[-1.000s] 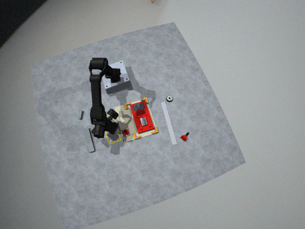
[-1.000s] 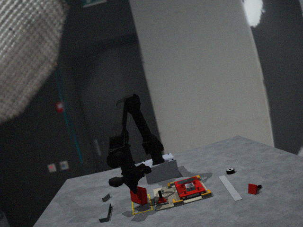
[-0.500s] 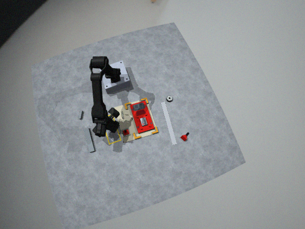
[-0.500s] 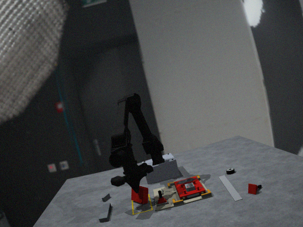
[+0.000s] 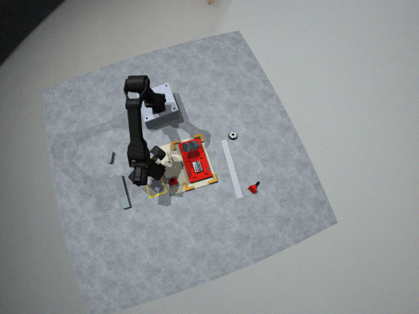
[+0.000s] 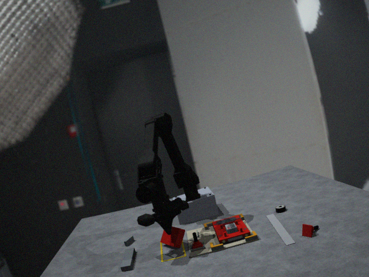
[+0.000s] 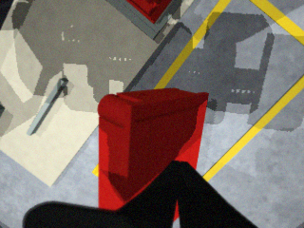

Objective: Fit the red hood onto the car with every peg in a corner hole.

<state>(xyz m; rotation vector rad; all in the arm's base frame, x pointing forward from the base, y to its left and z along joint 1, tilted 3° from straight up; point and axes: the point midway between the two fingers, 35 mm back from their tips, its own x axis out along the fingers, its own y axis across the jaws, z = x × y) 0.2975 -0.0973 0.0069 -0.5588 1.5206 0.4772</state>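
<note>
The red hood lies 20 mm behind my gripper tip, 10 mm to the left of it and 20 mm below it. Also, from my gripper tip: white strip (60 mm ahead, 380 mm to the left, 50 mm below); grey engine block (30 mm ahead, 220 mm to the left, 30 mm below); long grey block (60 mm ahead, 160 mm to the right, 40 mm below).
</note>
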